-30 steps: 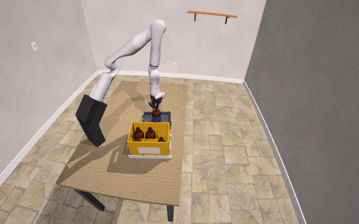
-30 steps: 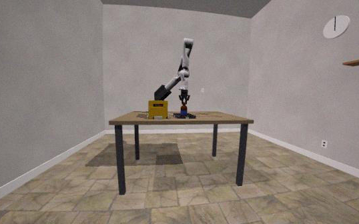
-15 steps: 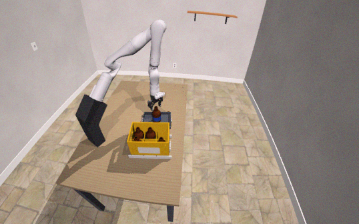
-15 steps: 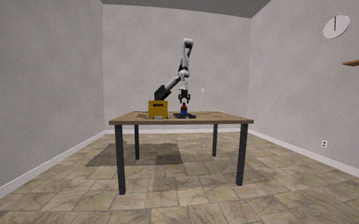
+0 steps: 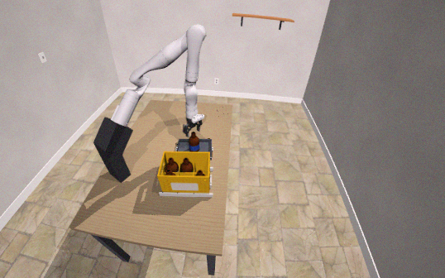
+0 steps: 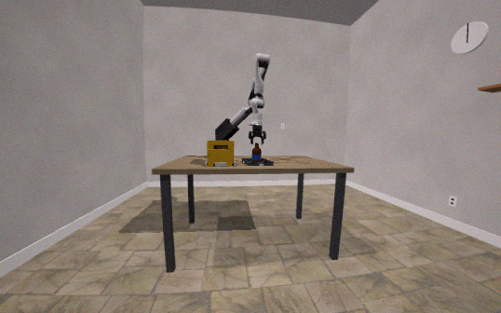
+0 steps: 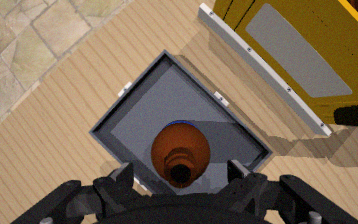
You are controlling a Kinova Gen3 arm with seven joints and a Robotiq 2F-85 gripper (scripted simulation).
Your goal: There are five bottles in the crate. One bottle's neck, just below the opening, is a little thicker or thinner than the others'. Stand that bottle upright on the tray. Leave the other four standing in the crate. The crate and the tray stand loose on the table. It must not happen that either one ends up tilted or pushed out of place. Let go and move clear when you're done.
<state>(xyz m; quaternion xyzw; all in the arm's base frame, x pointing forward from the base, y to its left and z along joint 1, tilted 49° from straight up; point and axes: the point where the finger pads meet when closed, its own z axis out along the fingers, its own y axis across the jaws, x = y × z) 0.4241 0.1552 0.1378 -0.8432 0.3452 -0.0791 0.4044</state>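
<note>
Right now my hand is 14 cm above the dark grey tray. From my hand the other things lie so: yellow crate: 3 cm ahead, 29 cm to the right, 7 cm below.
</note>
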